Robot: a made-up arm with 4 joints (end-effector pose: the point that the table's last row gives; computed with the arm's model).
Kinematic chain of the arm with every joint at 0, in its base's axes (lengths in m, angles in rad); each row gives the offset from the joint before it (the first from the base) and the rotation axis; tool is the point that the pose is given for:
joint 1: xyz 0 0 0.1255 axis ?
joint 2: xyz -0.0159 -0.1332 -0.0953 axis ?
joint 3: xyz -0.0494 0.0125 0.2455 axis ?
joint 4: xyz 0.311 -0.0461 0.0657 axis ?
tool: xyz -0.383 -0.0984 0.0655
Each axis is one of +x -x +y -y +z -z.
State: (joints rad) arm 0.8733 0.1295 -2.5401 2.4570
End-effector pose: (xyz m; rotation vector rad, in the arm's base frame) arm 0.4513 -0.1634 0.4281 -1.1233 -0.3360 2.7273
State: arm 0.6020 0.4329 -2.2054 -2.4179
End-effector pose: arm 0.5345 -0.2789 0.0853 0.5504 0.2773 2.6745
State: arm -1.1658 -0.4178 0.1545 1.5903
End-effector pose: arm 0.1511 -0.3261 0.3257 -1.1081 -0.9569 0.8066
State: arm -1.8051 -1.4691 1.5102 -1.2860
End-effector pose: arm 0.4210 -0.3360 -0.1247 1.3176 -1.2170 1.2915
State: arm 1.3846 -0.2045 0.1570 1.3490
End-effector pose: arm 0.0908 0.0800 -0.2043 1.1040 -1.0114 -0.6784
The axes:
joint 1: +x
joint 2: -y
joint 3: -x
joint 4: -y

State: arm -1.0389 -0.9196 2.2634 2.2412
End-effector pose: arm 0.6792 -0.2331 0.2670 -0.4231 0.5927 2.4347
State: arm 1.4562 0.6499 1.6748 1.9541
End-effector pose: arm 0.0028 -0.4936 -0.2385 -0.7712 -1.8697 -0.2223
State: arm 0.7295 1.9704 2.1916 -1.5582
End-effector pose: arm -0.2348 0.1372 0.4656 0.8246 0.5779 -2.1907
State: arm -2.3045 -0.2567 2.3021 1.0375
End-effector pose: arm 0.1230 0.4228 0.0082 1.5405 -1.0583 -0.8790
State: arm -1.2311 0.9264 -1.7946 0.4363
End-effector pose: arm -0.1741 -0.1289 0.1359 0.7192 -0.4476 0.8088
